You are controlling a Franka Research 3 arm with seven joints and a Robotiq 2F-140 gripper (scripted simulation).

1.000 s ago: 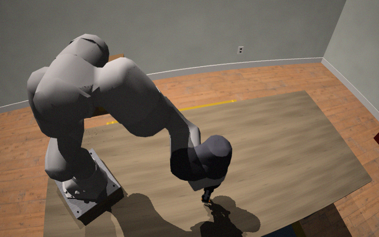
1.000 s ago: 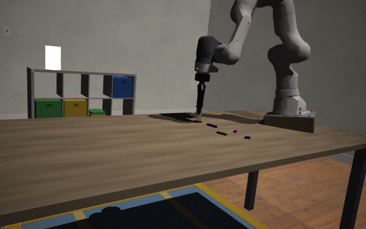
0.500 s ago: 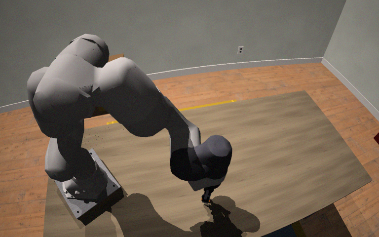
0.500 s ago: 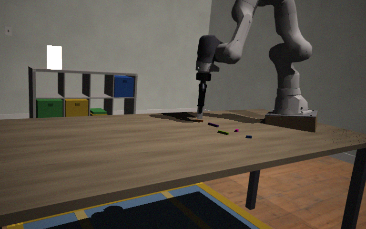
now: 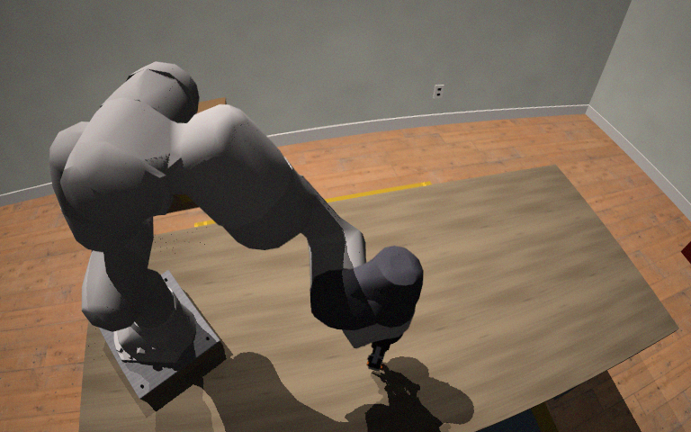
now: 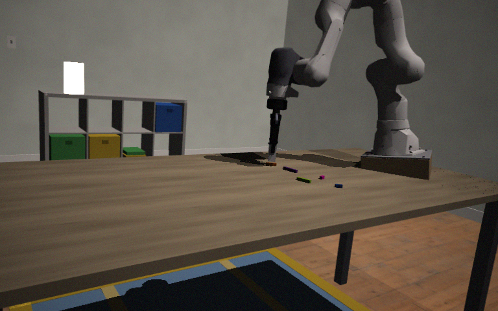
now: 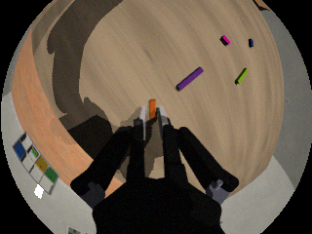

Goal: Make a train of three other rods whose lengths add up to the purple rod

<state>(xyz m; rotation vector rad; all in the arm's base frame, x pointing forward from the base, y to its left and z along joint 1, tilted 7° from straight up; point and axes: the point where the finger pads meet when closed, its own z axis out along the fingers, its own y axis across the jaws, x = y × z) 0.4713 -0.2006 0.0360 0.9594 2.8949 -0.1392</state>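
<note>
The orange rod is 5 cm below my hand. Round my hand: lime rod (5 cm ahead, 22 cm to the left, 5 cm below); then magenta rod (5 cm behind, 22 cm to the left, 5 cm below); then purple rod (1 cm behind, 9 cm to the left, 5 cm below).
</note>
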